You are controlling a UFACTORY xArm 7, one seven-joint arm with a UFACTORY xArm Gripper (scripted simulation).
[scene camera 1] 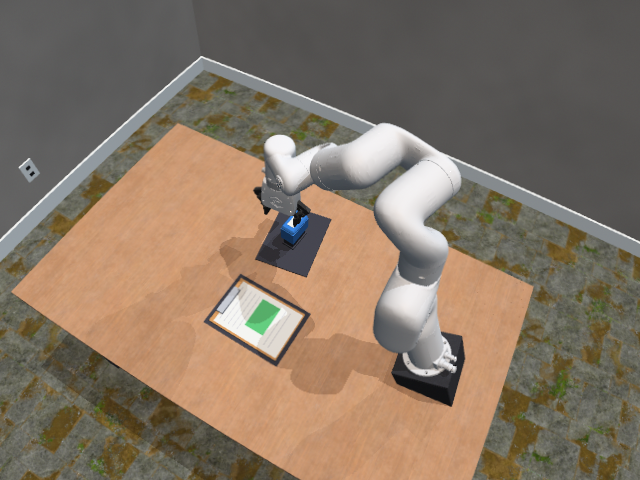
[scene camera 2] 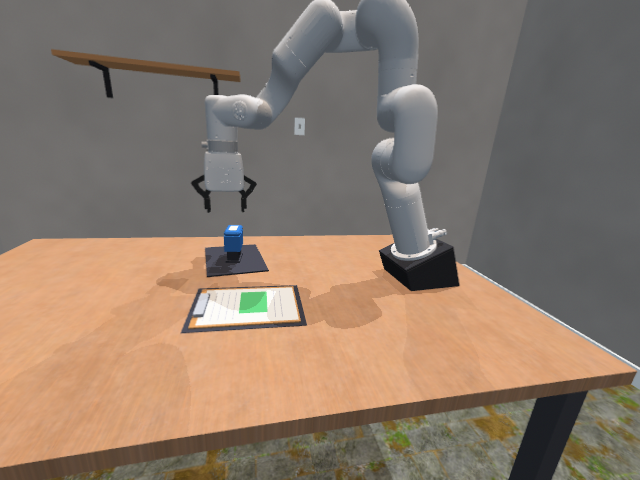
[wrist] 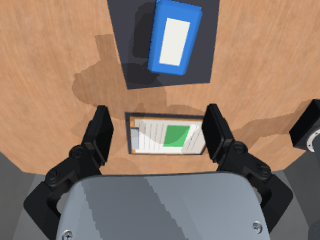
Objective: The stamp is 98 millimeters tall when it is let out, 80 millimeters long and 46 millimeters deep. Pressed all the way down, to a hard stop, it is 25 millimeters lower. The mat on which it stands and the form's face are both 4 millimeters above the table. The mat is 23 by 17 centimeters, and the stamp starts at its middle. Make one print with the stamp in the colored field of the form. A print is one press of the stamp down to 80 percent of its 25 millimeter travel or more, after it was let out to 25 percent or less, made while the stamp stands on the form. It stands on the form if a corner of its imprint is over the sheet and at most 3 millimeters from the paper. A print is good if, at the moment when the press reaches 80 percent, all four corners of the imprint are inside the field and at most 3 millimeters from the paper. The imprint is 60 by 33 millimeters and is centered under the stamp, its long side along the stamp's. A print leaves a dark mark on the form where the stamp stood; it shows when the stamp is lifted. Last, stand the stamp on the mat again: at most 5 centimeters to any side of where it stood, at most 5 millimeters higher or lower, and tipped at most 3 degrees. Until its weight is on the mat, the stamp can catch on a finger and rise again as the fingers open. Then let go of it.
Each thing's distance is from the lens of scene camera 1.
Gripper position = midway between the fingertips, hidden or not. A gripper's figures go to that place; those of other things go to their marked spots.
my gripper [scene camera 1: 282, 217]: 128 cm
form [scene camera 1: 263, 322]: 131 cm
dark mat [scene camera 1: 299, 260]: 139 cm
